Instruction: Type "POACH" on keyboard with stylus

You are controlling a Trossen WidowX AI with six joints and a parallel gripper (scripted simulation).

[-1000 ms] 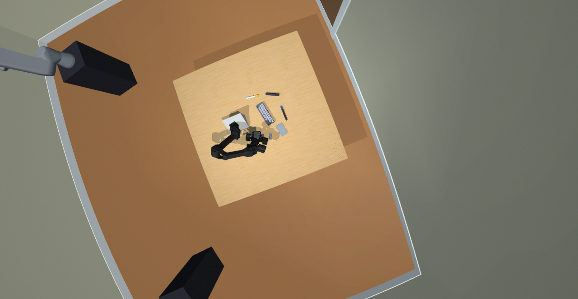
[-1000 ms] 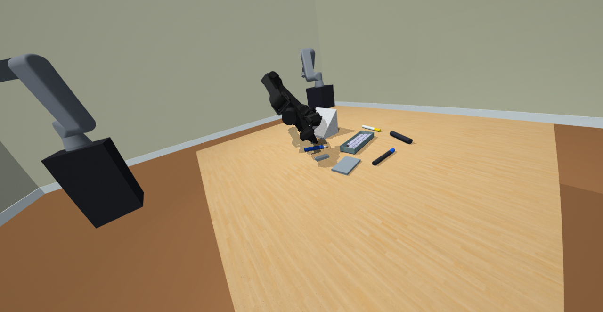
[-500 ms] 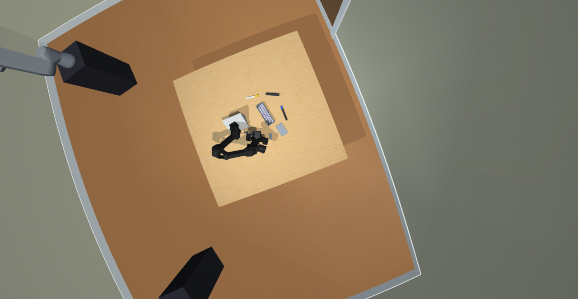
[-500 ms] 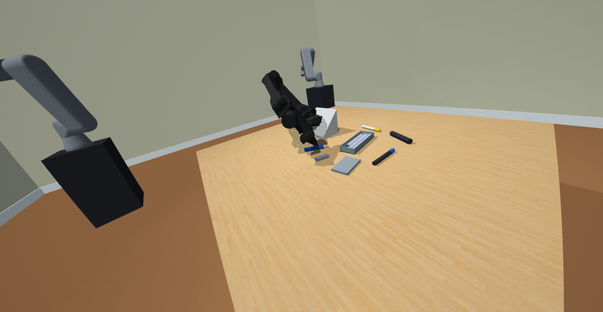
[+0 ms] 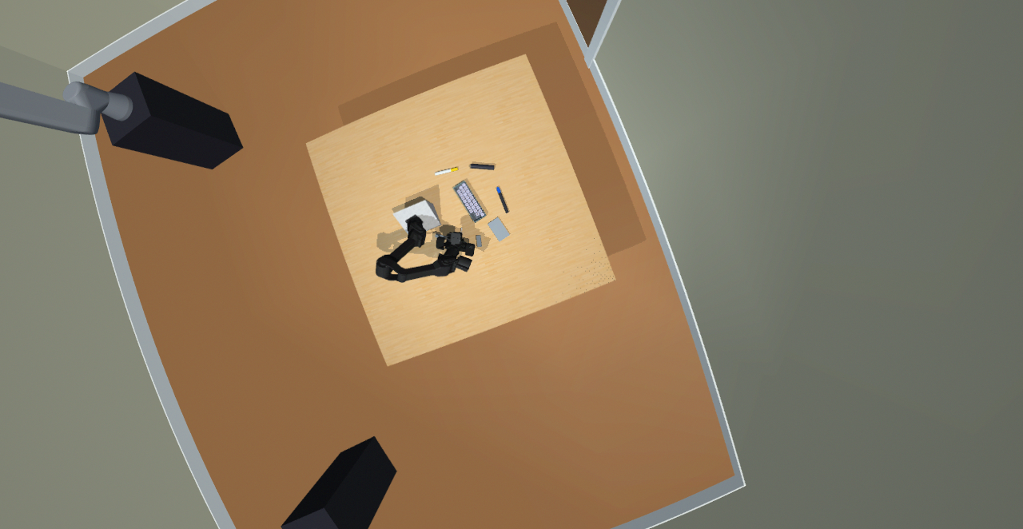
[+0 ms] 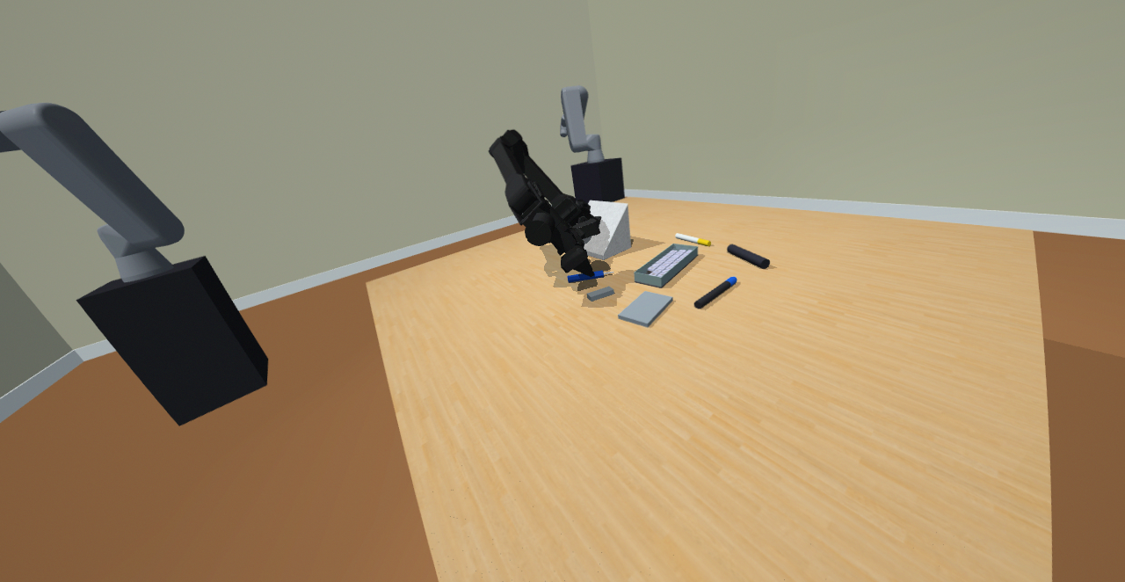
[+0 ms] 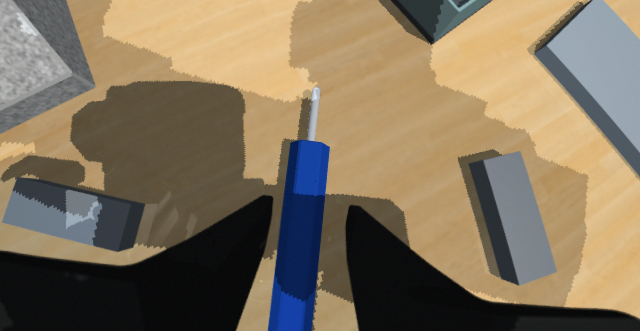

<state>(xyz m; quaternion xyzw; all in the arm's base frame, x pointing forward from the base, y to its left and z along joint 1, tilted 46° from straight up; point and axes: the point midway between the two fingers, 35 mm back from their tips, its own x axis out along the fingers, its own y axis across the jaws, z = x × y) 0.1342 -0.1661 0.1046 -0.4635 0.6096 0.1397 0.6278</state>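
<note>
My gripper tip is now 10 mm to the right of the blue stylus, 10 mm short of it and 10 mm above it. Round my gripper tip: small grey block: 80 mm ahead, 60 mm to the right, 10 mm below; flat grey plate: 190 mm ahead, 60 mm to the right, 10 mm below; grey stylus tip: 40 mm to the left, 30 mm ahead, 10 mm below.
</note>
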